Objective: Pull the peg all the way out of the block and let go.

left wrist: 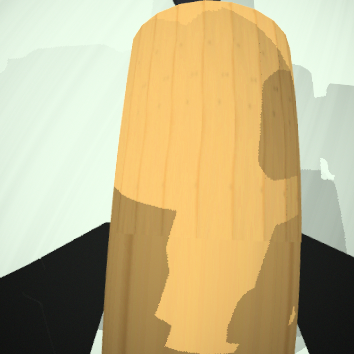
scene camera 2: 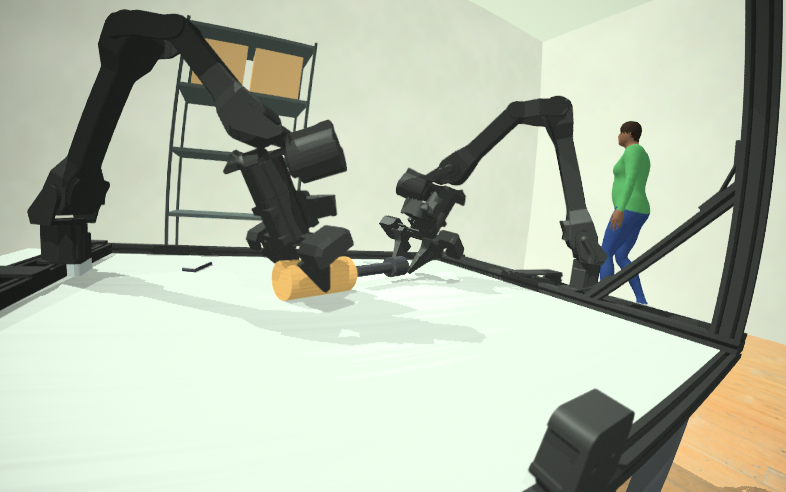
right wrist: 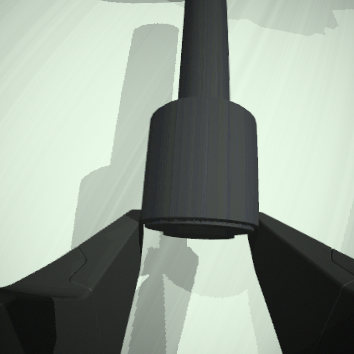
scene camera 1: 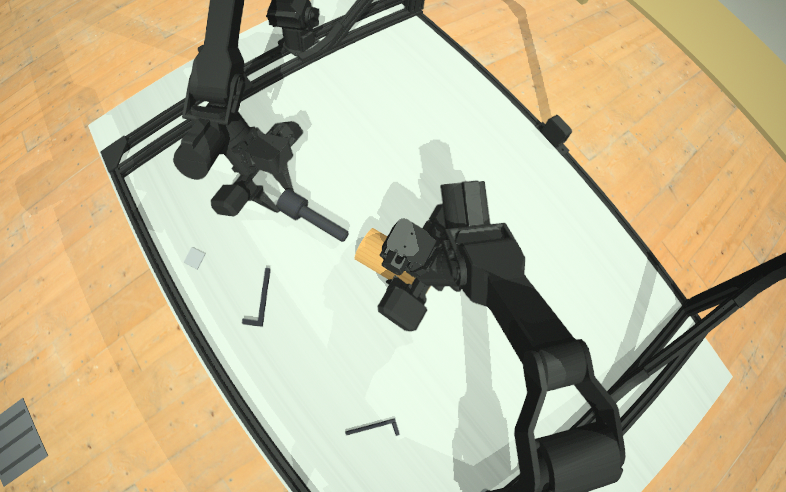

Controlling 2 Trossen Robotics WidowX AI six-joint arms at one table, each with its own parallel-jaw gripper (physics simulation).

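Frame: origin at the left arm's base, x ahead, y left, z up, level; millimetres.
Where they show: left gripper, between the fingertips: [left wrist: 197, 237] [scene camera 2: 314, 286]; right gripper, between the fingertips: [scene camera 2: 400, 269] [right wrist: 196, 222] [scene camera 1: 284, 202]; left arm's base, origin of its link: [scene camera 2: 65, 260]; right arm's base, origin of its link: [scene camera 2: 582, 289] [scene camera 1: 298, 42].
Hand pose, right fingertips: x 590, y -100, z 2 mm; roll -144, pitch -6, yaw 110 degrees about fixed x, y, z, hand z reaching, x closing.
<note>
Things, the pixels of their centre, and the offset from my right fingertips. "spot": a spot on its surface instead. Level surfaces: height alone.
- wooden cylindrical block, middle of its body: [left wrist: 203, 233] [scene camera 1: 397, 263] [scene camera 2: 315, 277] dy -68, dx -200, dz +7 mm
- dark grey peg, middle of its body: [right wrist: 204, 73] [scene camera 1: 313, 217] [scene camera 2: 381, 268] dy -18, dx -55, dz +7 mm
- small pale square, a spot on its surface: [scene camera 1: 194, 258] spot: dy +179, dx +33, dz -19 mm
- white table, height of its surface: dz -21 mm
The wooden cylindrical block [scene camera 1: 369, 250] [scene camera 2: 287, 281] [left wrist: 200, 125] is held lying on its side by my left gripper [scene camera 1: 400, 272] [scene camera 2: 316, 278] [left wrist: 197, 237], which is shut on it. Its rear part is hidden under the gripper in scene camera 1. The dark grey peg [scene camera 1: 324, 223] [scene camera 2: 374, 269] [right wrist: 200, 165] is out of the block. In scene camera 1 its free tip shows, with a small gap to the block's end. My right gripper [scene camera 1: 284, 200] [scene camera 2: 404, 263] [right wrist: 196, 222] is shut on the peg's thick head and holds it above the table, its shadow offset beside it.
Two black L-shaped pieces [scene camera 1: 264, 295] [scene camera 1: 371, 427] and a small pale square [scene camera 1: 194, 258] lie on the white table [scene camera 1: 324, 371]. A dark frame rail [scene camera 1: 191, 322] runs along the table's edge. In scene camera 2, a shelf rack [scene camera 2: 243, 153] and a person [scene camera 2: 632, 176] stand beyond the table.
</note>
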